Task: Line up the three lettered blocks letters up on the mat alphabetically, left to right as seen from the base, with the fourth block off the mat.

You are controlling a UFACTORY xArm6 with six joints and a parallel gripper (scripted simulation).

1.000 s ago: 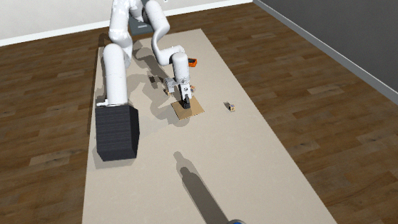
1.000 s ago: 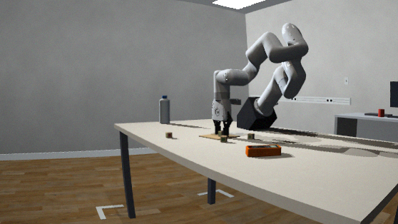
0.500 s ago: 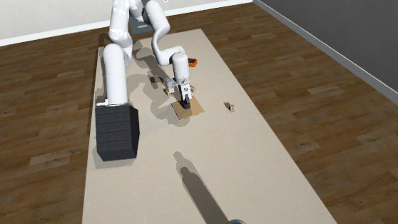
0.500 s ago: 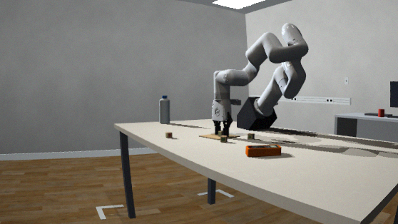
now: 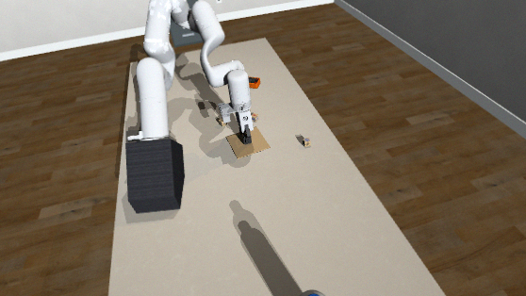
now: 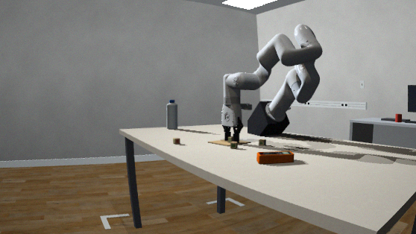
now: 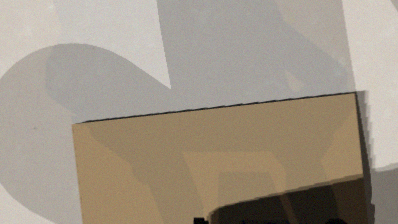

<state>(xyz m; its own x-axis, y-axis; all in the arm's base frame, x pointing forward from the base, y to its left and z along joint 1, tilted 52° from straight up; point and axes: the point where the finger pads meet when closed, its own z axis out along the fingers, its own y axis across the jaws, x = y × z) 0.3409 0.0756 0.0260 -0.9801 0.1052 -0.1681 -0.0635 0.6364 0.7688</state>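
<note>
Now: hand 2 cm to the left of the thin mat and 2 cm above it. Also, from my hand: grey bottle: 71 cm to the right, 7 cm above, 2 cm ahead.
</note>
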